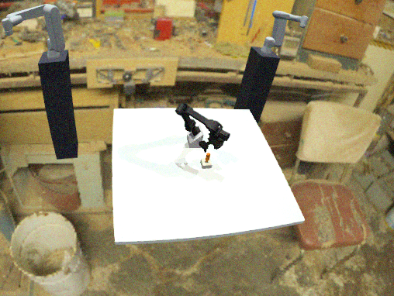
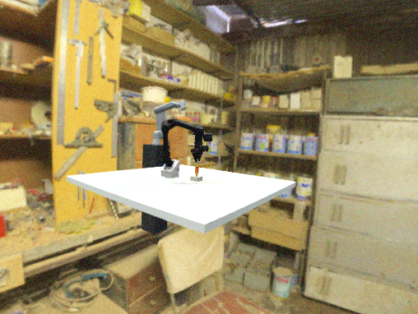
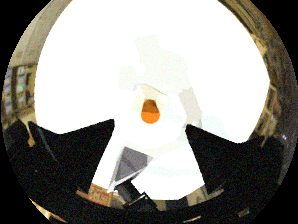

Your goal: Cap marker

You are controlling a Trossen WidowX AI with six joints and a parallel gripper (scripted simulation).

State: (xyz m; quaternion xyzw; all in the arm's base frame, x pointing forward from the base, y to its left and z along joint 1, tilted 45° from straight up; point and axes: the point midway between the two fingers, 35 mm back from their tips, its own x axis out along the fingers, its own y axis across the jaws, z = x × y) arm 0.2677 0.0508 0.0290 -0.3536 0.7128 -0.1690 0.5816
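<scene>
The orange cap lies 60 mm below my gripper tip.
</scene>
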